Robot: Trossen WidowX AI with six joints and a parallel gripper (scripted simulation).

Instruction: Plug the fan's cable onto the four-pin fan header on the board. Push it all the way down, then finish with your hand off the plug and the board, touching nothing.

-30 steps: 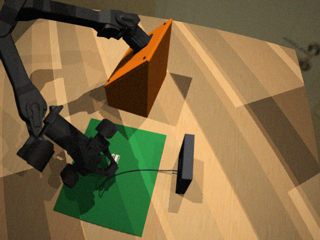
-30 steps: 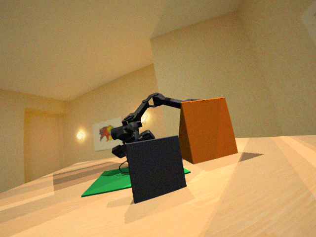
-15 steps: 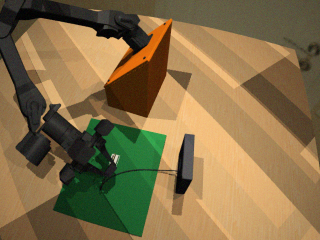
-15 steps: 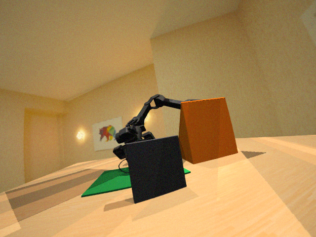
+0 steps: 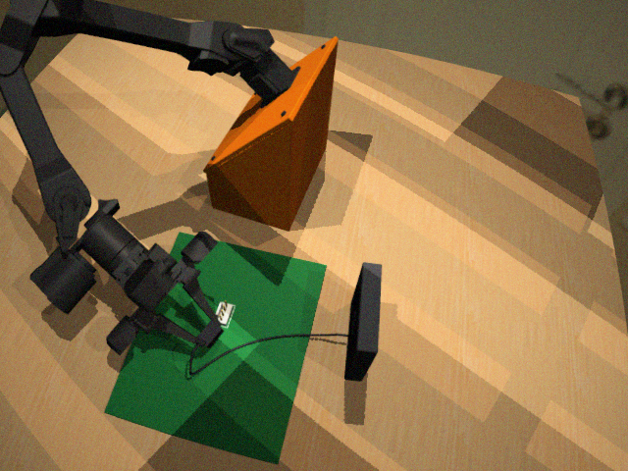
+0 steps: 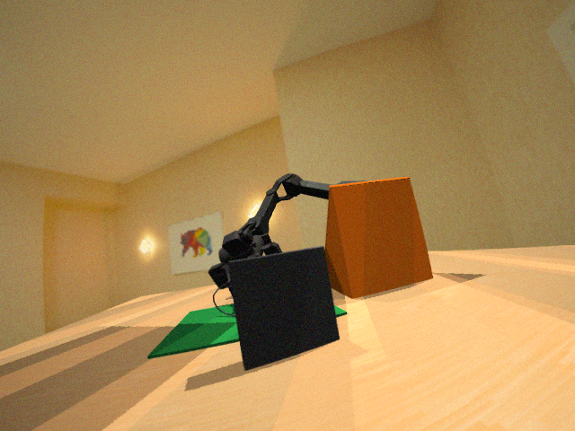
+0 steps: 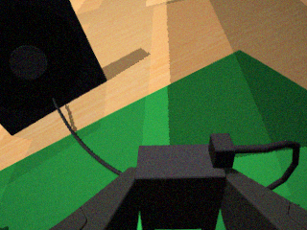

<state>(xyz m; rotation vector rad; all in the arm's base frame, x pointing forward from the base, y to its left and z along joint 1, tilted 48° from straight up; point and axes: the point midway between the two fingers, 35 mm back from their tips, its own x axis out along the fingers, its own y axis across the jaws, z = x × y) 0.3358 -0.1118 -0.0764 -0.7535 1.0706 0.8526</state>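
Now: gripper tip 70 mm above the green board and 20 mm past it. Round my gripper tip: white four-pin header (60 mm below, 50 mm behind, 10 mm to the right); dark plug (10 mm below); dark fan (180 mm to the left, 70 mm behind).
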